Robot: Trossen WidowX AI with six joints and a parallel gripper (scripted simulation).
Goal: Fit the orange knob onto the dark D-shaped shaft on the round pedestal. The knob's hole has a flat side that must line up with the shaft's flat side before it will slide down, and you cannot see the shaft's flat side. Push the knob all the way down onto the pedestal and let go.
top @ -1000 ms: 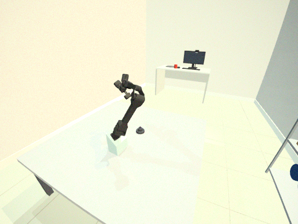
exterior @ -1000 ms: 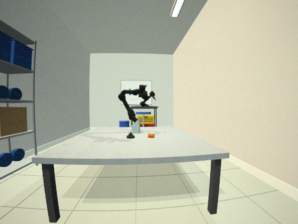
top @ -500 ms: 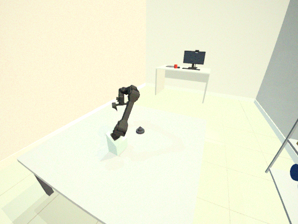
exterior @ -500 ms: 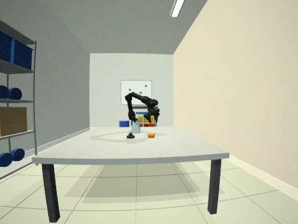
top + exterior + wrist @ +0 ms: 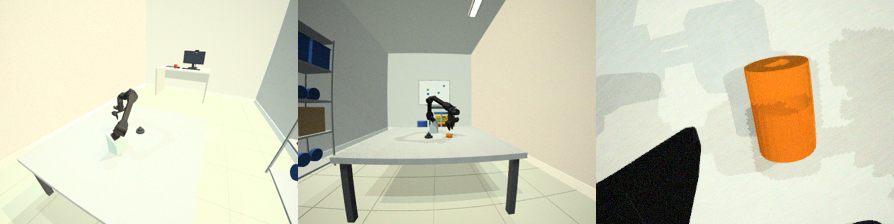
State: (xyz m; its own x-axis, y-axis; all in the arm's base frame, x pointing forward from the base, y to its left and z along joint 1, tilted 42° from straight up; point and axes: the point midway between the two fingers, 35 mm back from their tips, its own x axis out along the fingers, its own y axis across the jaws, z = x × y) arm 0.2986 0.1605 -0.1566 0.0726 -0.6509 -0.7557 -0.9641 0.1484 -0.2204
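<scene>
Now: gripper tip 60 mm above the orange knob, 20 mm to the left of it and 10 mm past it. Round my gripper tip: pedestal: 230 mm to the right, 50 mm below, 10 mm ahead.
</scene>
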